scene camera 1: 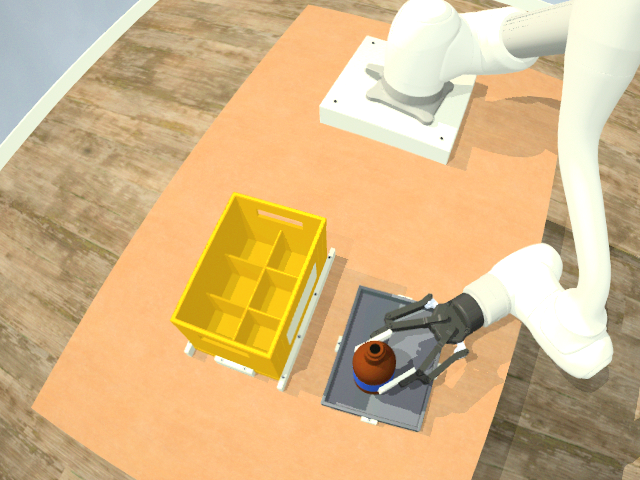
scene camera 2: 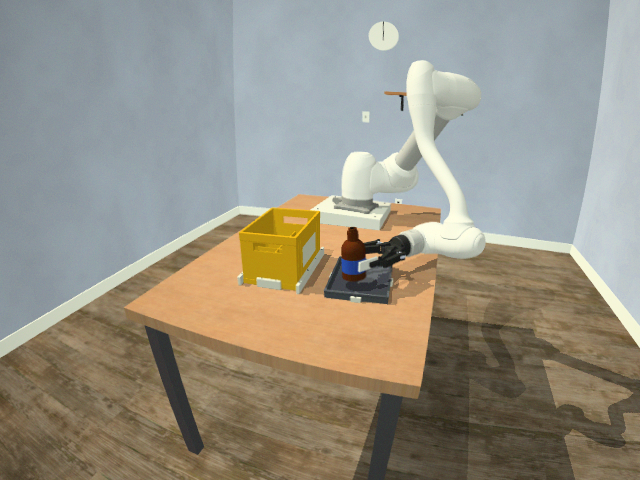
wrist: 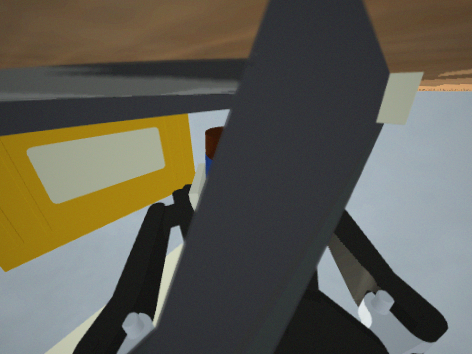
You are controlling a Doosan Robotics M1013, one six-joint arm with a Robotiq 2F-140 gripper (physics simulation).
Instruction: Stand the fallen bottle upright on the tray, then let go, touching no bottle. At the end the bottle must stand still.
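Places are measured from the arm's base along level axes (x back, y left, z down), in centimetres.
Where they show: gripper, fingertip midpoint: (scene camera 2: 350, 261); arm's base, origin of the base link: (scene camera 1: 410, 92) (scene camera 2: 356, 207).
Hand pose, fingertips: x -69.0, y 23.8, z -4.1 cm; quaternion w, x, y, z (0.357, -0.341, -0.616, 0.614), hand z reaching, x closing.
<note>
Each offset is from my fingertips to the top centre of the thing. Level surfaces: height alone.
A brown bottle {dy +0.4, dx +1.2, dz -10.4 cm} (scene camera 1: 374, 361) (scene camera 2: 353, 250) with a blue band stands upright, as far as I can see, within the tray (scene camera 1: 377, 310) (scene camera 2: 336, 295) (wrist: 280, 175). Its neck points up. I cannot tell whether its base rests flat on the tray floor. My gripper (scene camera 1: 369, 370) (scene camera 2: 361, 259) reaches in low from the right and is shut on the bottle, with one white finger pad on each side of its body. In the wrist view a small part of the bottle (wrist: 214, 142) shows; the dark tray wall hides the rest and much of the gripper.
A yellow crate {dy -25.7, dx +3.6, dz -8.2 cm} (scene camera 1: 204, 268) (scene camera 2: 271, 266) (wrist: 100, 210) with several compartments stands left of the tray, held by white brackets. Small white brackets also sit around the tray. The robot's white base (scene camera 1: 382, 131) (scene camera 2: 351, 219) is at the back of the table {dz +9.3 cm} (scene camera 1: 206, 423) (scene camera 2: 268, 320).
</note>
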